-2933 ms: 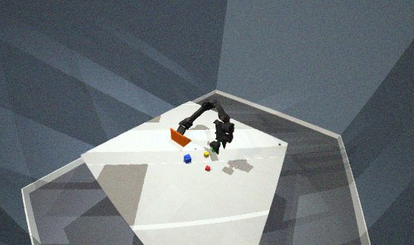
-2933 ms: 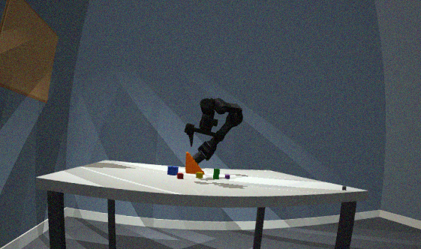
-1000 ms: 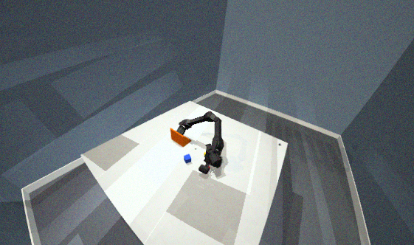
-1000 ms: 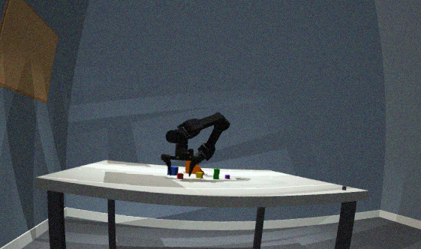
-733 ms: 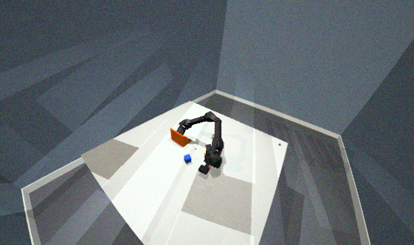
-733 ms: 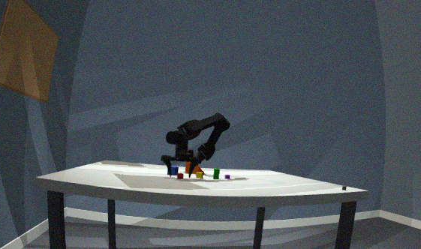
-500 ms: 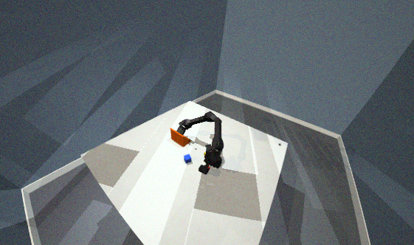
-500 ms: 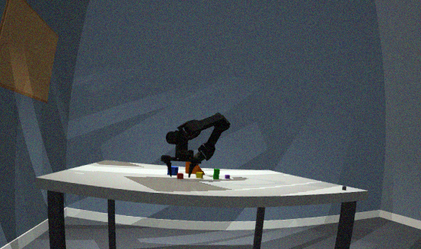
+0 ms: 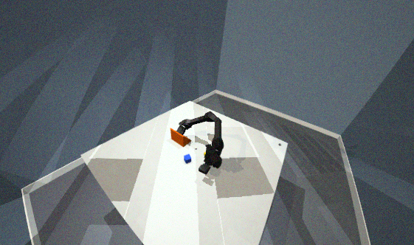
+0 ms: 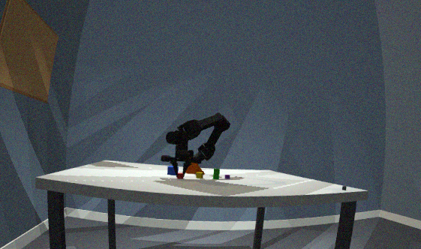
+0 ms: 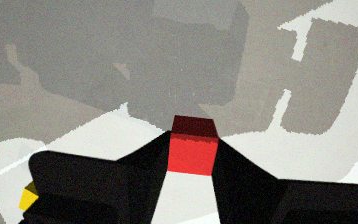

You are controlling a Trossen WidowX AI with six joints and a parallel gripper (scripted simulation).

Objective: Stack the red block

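Now: the small purple cube 25 cm to the left of my gripper tip and 10 cm behind it. Also, from my gripper tip: yellow cube 11 cm to the left, 8 cm behind, 1 cm above; blue cube 17 cm behind, 3 cm to the right, 2 cm above; red block 1 cm above.
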